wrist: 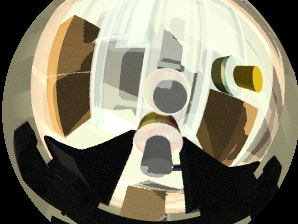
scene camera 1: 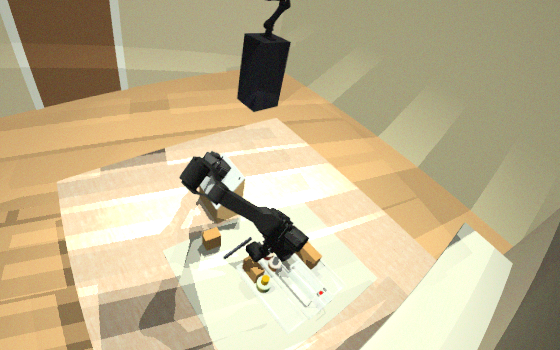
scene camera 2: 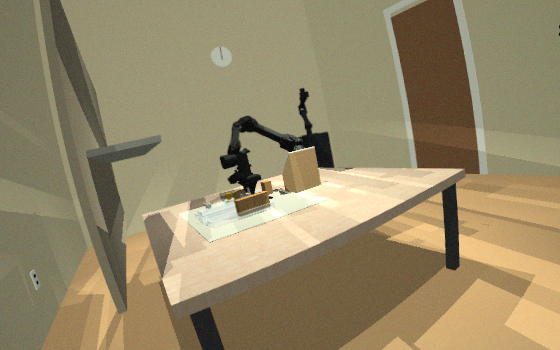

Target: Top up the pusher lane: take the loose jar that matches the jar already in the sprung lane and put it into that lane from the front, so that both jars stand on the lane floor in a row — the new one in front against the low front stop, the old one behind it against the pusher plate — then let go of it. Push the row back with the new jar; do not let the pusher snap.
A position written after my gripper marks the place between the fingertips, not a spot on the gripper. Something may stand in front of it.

In view: my gripper (scene camera 1: pixel 268 253), a grey-lidded jar (wrist: pixel 158 139), a grey-lidded jar (wrist: pixel 166 91) and a clear sprung lane (scene camera 1: pixel 299 275).
My gripper is seen too in the wrist view (wrist: pixel 158 137).
